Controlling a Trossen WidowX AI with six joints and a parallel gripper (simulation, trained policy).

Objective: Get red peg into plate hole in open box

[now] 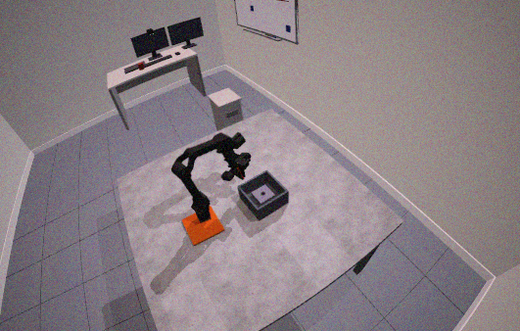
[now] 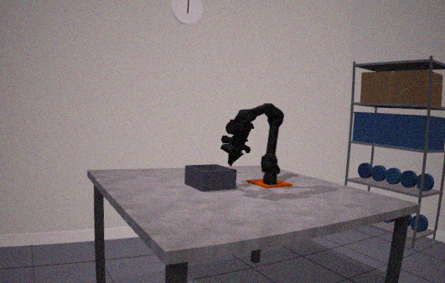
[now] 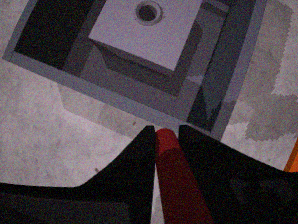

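Right now my gripper tip is 10 cm above the grey box, 9 cm to the left of it and 6 cm short of it. The rest, counted from my gripper tip: red peg: 3 cm above, 1 cm to the left, 1 cm behind.
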